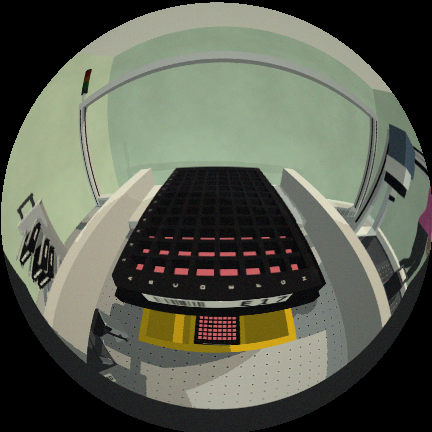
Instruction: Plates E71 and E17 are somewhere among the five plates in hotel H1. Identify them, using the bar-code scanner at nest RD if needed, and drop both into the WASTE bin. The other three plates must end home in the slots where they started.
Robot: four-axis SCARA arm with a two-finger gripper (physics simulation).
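Places are measured from the arm's base along level axes (x left, y up, z ahead), in millimetres.
Pixels of known places: gripper, fingertip midpoint: [216, 176].
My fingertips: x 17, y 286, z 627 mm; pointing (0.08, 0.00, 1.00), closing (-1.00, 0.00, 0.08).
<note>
Behind a point stands the place of what it marks.
My gripper [216, 176] @(x 17, y 285, z 627 mm) is shut on plate E17 [217, 220] @(x 13, y 281, z 580 mm), a black well plate held level between the two long pale fingers; its front label reads E17 and pink shows in the wells of its front rows. The yellow bin [265, 345] @(x -25, y 213, z 527 mm) shows below the plate's front edge; its lettering does not show. Inside it lies a small-looking black plate [217, 329] @(x 12, y 32, z 572 mm) with pink wells, its label not visible. At the far left stands a grey hotel [44, 214] @(x 479, y 236, z 621 mm) with a dark handle and several black plates [44, 265] @(x 389, y 174, z 521 mm); their labels cannot be read.
A dark device [99, 342] @(x 268, y 18, z 445 mm) stands at the lower left, near a small white tag [108, 377] too blurred to read. A perforated deck [270, 372] @(x -97, y 13, z 463 mm) lies below. A grey frame [225, 57] @(x 19, y 584, z 1006 mm) spans the back, with a signal lamp [87, 81] @(x 684, y 751, z 1023 mm) at left. A blue and white machine [400, 147] stands at right.
</note>
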